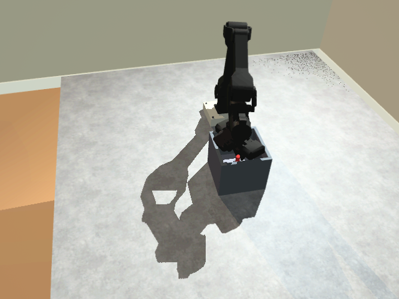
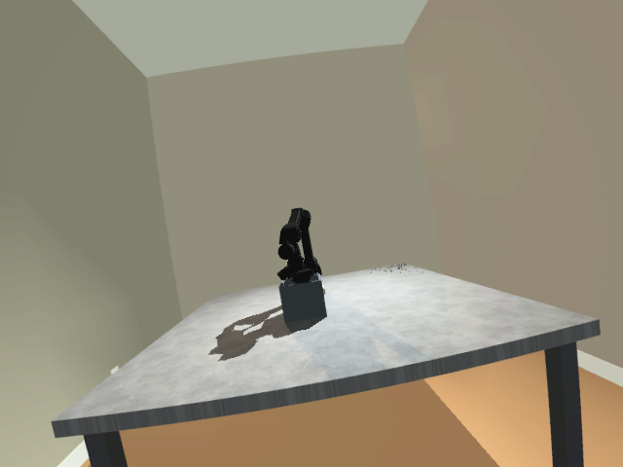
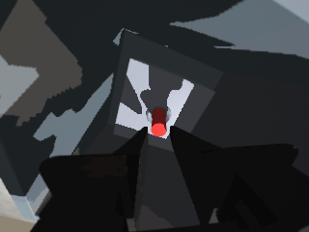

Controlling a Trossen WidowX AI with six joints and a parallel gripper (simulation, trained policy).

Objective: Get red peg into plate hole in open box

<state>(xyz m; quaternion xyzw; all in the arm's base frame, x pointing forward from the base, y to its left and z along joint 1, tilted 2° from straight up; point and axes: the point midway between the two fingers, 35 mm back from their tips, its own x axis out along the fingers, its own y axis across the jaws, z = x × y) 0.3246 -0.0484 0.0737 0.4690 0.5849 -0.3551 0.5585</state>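
Right now the red peg is 10 mm to the right of my gripper tip and 30 mm below it. Round my gripper tip: plate: 10 mm to the right, 30 mm below.
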